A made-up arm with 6 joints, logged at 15 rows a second.
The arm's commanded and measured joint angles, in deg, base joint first. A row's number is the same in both.
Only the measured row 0 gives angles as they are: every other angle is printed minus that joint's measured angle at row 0.
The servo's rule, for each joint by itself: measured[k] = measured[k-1] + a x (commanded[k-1-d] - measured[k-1]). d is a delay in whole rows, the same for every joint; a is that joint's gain. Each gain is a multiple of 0.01, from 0.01 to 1. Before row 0 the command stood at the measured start. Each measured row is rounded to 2 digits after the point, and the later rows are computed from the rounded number. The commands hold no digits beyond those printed.
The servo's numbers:
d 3
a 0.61 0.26 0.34 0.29 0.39 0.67
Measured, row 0:
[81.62, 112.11, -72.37, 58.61, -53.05, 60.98]
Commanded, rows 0 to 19:
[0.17, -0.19, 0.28, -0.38, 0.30, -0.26]
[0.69, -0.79, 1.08, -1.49, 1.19, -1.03]
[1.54, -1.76, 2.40, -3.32, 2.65, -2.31]
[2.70, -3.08, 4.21, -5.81, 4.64, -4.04]
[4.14, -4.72, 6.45, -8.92, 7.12, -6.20]
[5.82, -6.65, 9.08, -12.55, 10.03, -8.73]
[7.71, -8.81, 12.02, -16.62, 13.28, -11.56]
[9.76, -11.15, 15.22, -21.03, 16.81, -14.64]
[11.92, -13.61, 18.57, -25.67, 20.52, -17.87]
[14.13, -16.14, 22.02, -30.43, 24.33, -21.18]
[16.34, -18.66, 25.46, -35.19, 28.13, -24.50]
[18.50, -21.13, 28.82, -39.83, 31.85, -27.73]
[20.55, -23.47, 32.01, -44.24, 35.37, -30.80]
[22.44, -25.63, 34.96, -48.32, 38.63, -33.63]
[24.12, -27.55, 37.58, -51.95, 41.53, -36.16]
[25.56, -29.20, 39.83, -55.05, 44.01, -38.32]
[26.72, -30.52, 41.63, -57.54, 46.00, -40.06]
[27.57, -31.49, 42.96, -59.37, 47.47, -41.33]
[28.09, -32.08, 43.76, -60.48, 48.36, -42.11]
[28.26, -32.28, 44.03, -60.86, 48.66, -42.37]
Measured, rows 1 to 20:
[0.00, 0.00, 0.00, 0.00, 0.00, 0.00]
[0.00, 0.00, 0.00, 0.00, 0.00, 0.00]
[0.00, 0.00, 0.00, 0.00, 0.00, 0.00]
[0.10, -0.05, 0.10, -0.11, 0.12, -0.17]
[0.46, -0.24, 0.43, -0.51, 0.54, -0.75]
[1.12, -0.64, 1.10, -1.32, 1.36, -1.80]
[2.08, -1.27, 2.16, -2.62, 2.64, -3.30]
[3.34, -2.17, 3.62, -4.45, 4.39, -5.24]
[4.85, -3.33, 5.48, -6.80, 6.59, -7.58]
[6.59, -4.75, 7.70, -9.65, 9.20, -10.25]
[8.52, -6.41, 10.26, -12.95, 12.17, -13.19]
[10.59, -8.28, 13.09, -16.64, 15.43, -16.33]
[12.75, -10.32, 16.13, -20.64, 18.90, -19.58]
[14.94, -12.49, 19.30, -24.86, 22.50, -22.88]
[17.11, -14.74, 22.54, -29.20, 26.15, -26.13]
[19.21, -17.01, 25.76, -33.56, 29.75, -29.26]
[21.18, -19.25, 28.89, -37.84, 33.21, -32.19]
[22.97, -21.41, 31.84, -41.93, 36.45, -34.85]
[24.55, -23.44, 34.56, -45.73, 39.40, -37.17]
[25.87, -25.28, 36.96, -49.15, 41.97, -39.11]

